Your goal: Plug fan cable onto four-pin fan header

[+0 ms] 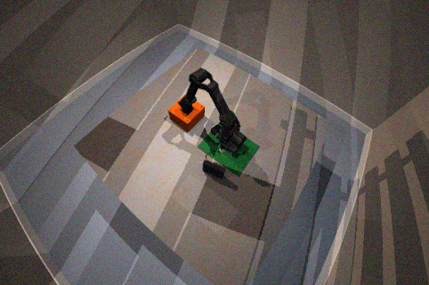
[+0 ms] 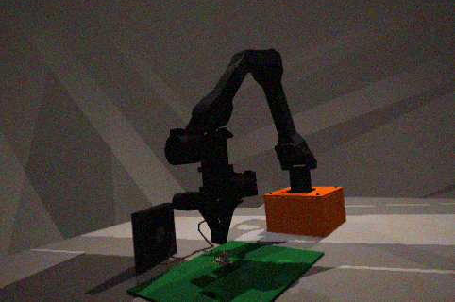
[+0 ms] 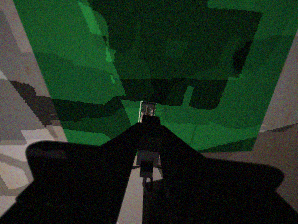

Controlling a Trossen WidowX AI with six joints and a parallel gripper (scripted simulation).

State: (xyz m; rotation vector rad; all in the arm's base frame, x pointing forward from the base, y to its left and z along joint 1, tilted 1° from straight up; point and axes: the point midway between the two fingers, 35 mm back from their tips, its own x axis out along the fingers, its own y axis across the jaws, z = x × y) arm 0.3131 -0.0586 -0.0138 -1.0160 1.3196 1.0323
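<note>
My gripper tip is now 7 cm above the green board, 4 cm to the right of it and 2 cm short of it. Round my gripper tip: black fan plug (1 cm to the right, 1 cm above); black fan (15 cm to the right, 3 cm ahead).
</note>
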